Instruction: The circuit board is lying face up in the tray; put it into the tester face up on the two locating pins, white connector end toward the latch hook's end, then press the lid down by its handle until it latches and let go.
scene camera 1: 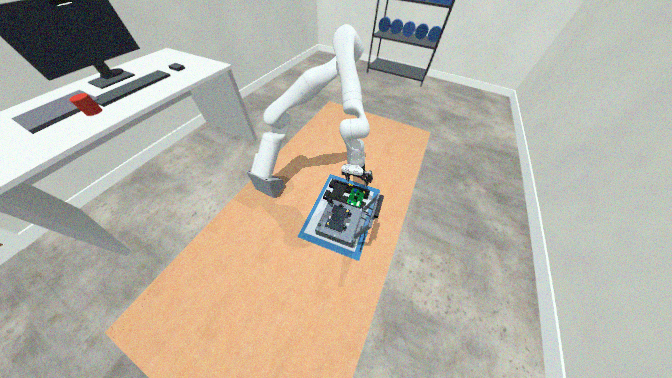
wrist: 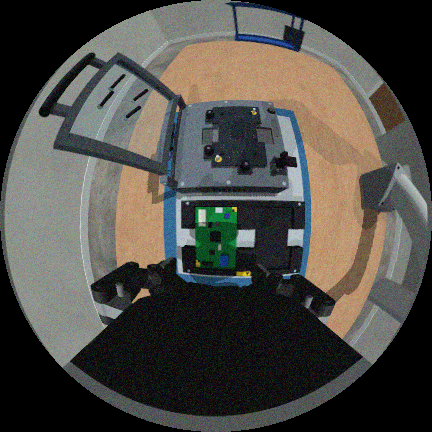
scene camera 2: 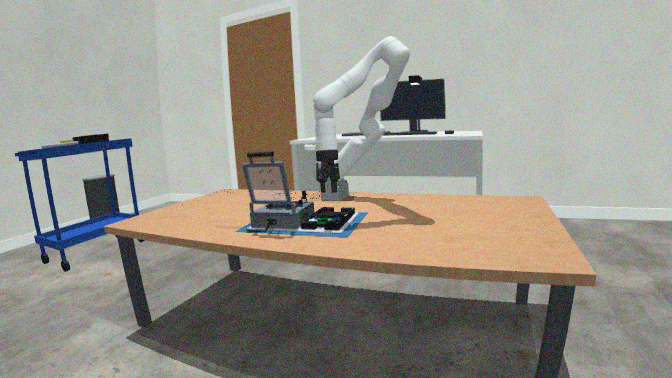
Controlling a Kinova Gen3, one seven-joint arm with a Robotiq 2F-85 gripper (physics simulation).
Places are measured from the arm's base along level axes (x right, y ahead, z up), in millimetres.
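Pixels of known places: gripper, fingertip midpoint: (scene camera 1: 357,182) (wrist: 214,269) (scene camera 2: 329,193); arm's base, origin of the base link: (scene camera 1: 262,174) (wrist: 398,188).
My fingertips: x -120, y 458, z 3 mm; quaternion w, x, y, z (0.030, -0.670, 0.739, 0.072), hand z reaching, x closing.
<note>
Ahead of a thing's pixels: the offset from my fingertips to its top centre. "spot": to the spot under its first point. Level surfaces: height alone.
The green circuit board {dx +19, dy +12, dz -87 mm} (scene camera 1: 356,197) (scene camera 2: 325,219) (wrist: 216,245) lies face up in the left part of the black tray {spot: dx +14, dy -82, dz -96 mm} (scene camera 1: 339,191) (wrist: 246,215) in the wrist view, its white connector {dx +56, dy +33, dz -87 mm} (wrist: 201,216) at the far left corner. The grey tester (scene camera 1: 322,231) (scene camera 2: 280,219) (wrist: 192,145) stands beside the tray; two locating pins (wrist: 254,111) (wrist: 218,159) show on its bare dark nest. Its lid (scene camera 2: 286,184) (wrist: 112,154) stands open, with a black handle {dx +192, dy +116, dz +161 mm} (scene camera 2: 260,154) (wrist: 70,82). The black latch hook {dx +129, dy -95, dz -7 mm} (scene camera 2: 304,196) (wrist: 286,160) is opposite. My gripper (scene camera 1: 357,179) (scene camera 2: 328,190) (wrist: 214,269) is open and empty, above the tray's near side.
A blue-edged mat {dz -112 mm} (scene camera 1: 327,247) (scene camera 2: 357,220) (wrist: 303,150) lies under tester and tray on the wooden table {dz -114 mm} (scene camera 1: 240,280) (scene camera 2: 425,245). The raised lid stands up at the tester's left in the wrist view. The arm's base (scene camera 1: 267,184) (wrist: 377,188) is on the table at the wrist view's right.
</note>
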